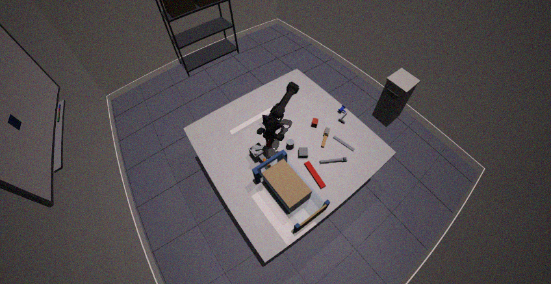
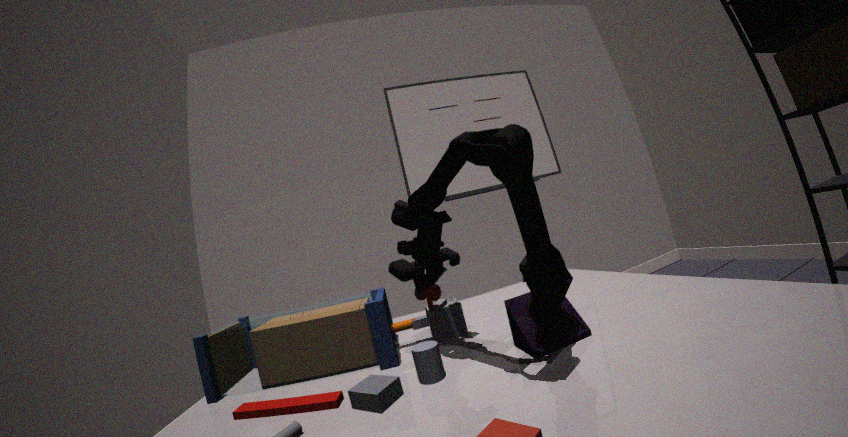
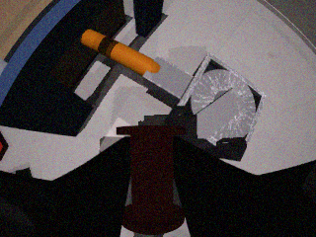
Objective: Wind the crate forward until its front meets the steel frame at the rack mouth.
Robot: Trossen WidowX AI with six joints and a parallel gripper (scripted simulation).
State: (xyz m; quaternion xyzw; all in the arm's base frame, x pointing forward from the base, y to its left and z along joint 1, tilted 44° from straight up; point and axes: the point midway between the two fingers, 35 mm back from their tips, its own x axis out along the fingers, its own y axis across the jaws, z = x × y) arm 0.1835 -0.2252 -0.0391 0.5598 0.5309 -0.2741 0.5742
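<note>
My gripper tip is 4 cm above the winch handle with red knob, 3 cm past it and 2 cm to the left of it. Also, from my gripper tip: grey block 18 cm to the left, 17 cm ahead, 13 cm below; then blue frame 10 cm ahead, 9 cm to the right, 4 cm below; then grey winch 11 cm below, 8 cm to the right, 8 cm behind.
</note>
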